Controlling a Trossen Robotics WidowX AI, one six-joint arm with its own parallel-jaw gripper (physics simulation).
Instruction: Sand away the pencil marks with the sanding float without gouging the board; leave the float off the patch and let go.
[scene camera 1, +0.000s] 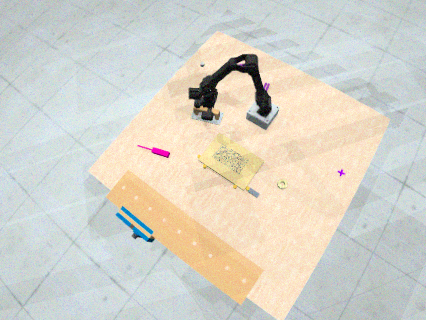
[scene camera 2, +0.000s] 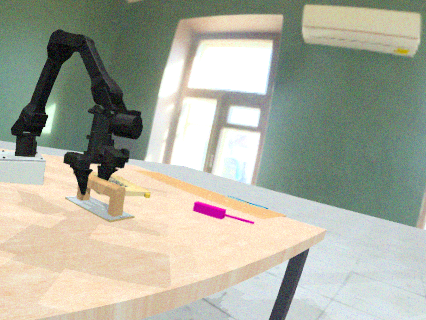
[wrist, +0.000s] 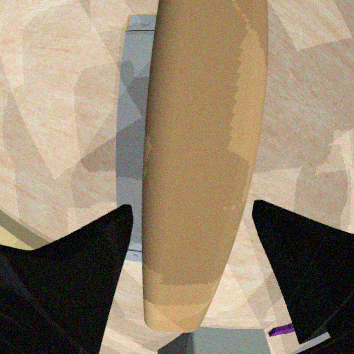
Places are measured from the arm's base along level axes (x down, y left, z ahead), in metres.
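Pixels of known places: gripper, fingertip midpoint: (scene camera 1: 210, 112) (scene camera 2: 92, 193) (wrist: 193, 210); arm's base at its link origin: (scene camera 1: 263, 111) (scene camera 2: 24, 154).
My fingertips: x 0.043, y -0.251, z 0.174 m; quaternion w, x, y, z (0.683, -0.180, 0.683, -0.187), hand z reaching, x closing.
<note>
For each thing: its top centre in the pictures, then the offset to it from my fingertips. "pt": a spot on its surface instead.
- sanding float at its top centre: (wrist: 195, 217) (scene camera 2: 101, 179) (scene camera 1: 206, 108) dx -0.043, dy -0.018, dz +0.014 m
- pale yellow board at its top centre: (scene camera 2: 108, 180) (scene camera 1: 231, 160) dx +0.014, dy +0.274, dz +0.154 m
- magenta screwdriver at its top centre: (scene camera 2: 224, 210) (scene camera 1: 152, 149) dx +0.004, dy -0.111, dz +0.383 m
- grey piece at a spot on its surface: (scene camera 1: 254, 192) pt dx +0.019, dy +0.481, dz +0.217 m
- pale ring at its top centre: (scene camera 1: 282, 183) dx +0.007, dy +0.568, dz +0.089 m
- purple cross at a spot on its surface: (scene camera 1: 341, 172) pt dx +0.026, dy +0.787, dz -0.170 m
The sanding float (scene camera 1: 215, 111) (scene camera 2: 116, 201) (wrist: 200, 125), a wooden handle on a flat grey plate, stands upright on the table, apart from the board. My gripper (scene camera 1: 206, 115) (scene camera 2: 94, 186) (wrist: 193, 210) is open and points down, its fingers on either side of the handle near one end, with gaps showing beside it in the wrist view. The pale yellow board (scene camera 1: 254, 164) (scene camera 2: 131, 188) lies beyond the float; its corner (wrist: 11, 238) shows in the wrist view. Dark pencil marks (scene camera 1: 230, 159) cover the board's middle. Fine detail of the marks is too small to tell.
A magenta screwdriver (scene camera 1: 161, 152) (scene camera 2: 210, 210) lies near the table's side. A grey piece (scene camera 1: 254, 192) sits at the board's corner, with a pale ring (scene camera 1: 286, 186) nearby. A purple cross (scene camera 1: 341, 172), an orange strip (scene camera 1: 185, 235) and my arm's base (scene camera 1: 260, 119) (scene camera 2: 22, 169) also show.
</note>
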